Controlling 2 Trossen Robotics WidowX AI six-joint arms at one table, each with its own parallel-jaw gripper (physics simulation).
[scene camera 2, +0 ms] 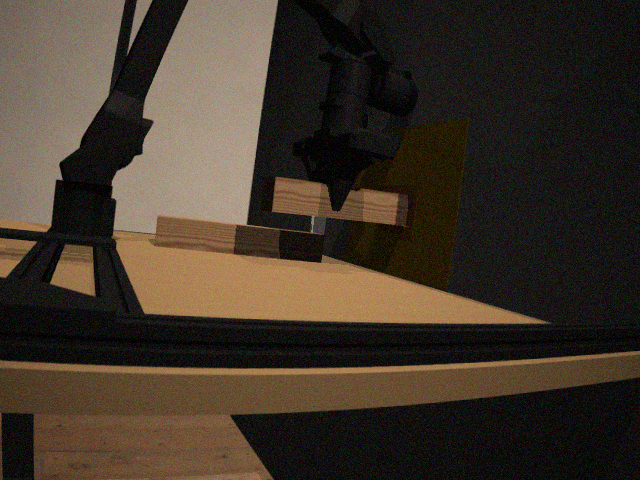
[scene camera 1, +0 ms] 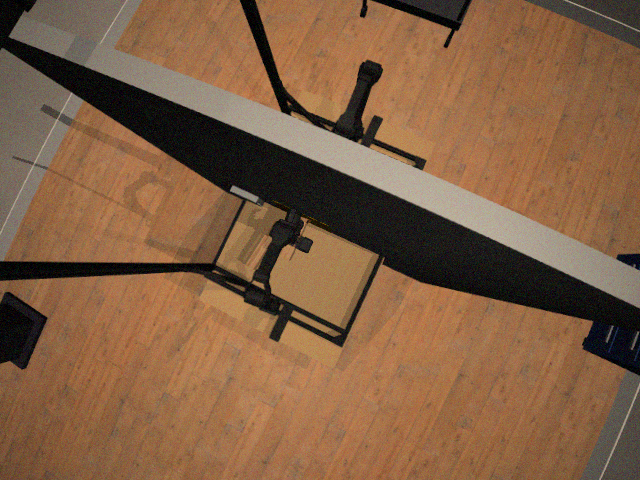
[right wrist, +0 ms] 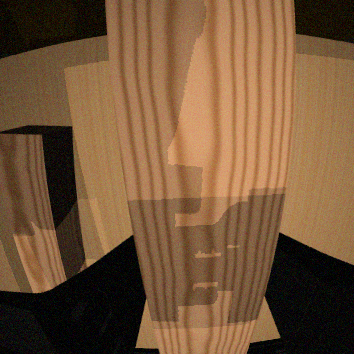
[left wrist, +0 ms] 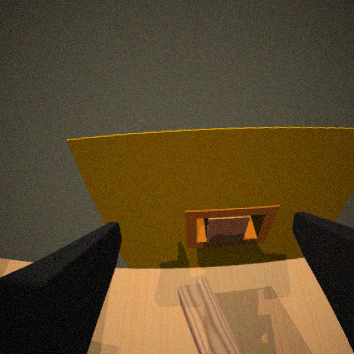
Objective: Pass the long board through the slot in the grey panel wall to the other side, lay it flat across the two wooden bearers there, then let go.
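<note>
The long board [scene camera 2: 294, 198] [right wrist: 240, 100] is held above the table on the near side in scene camera 2. In the left wrist view the board's end [left wrist: 227, 231] shows in the opening of the orange-rimmed slot [left wrist: 191, 230]; how deep it sits I cannot tell. My right gripper [scene camera 1: 293, 215] [scene camera 2: 337, 202] [right wrist: 199, 232] is shut on the board, close to the grey panel wall [scene camera 1: 361, 160] [left wrist: 175, 65]. My left gripper [left wrist: 208, 227] is open and empty, facing the slot from the far side. One wooden bearer [left wrist: 209, 320] shows below it; the second does not show there.
A yellow panel [scene camera 2: 434, 206] [left wrist: 150, 175] surrounds the slot. A wooden block [scene camera 2: 196, 233] [right wrist: 25, 190] lies on the right arm's table side [scene camera 1: 320, 268] [scene camera 2: 258, 294], beside and below the board. The right arm's black base frame [scene camera 2: 361, 343] runs along the table's near edge.
</note>
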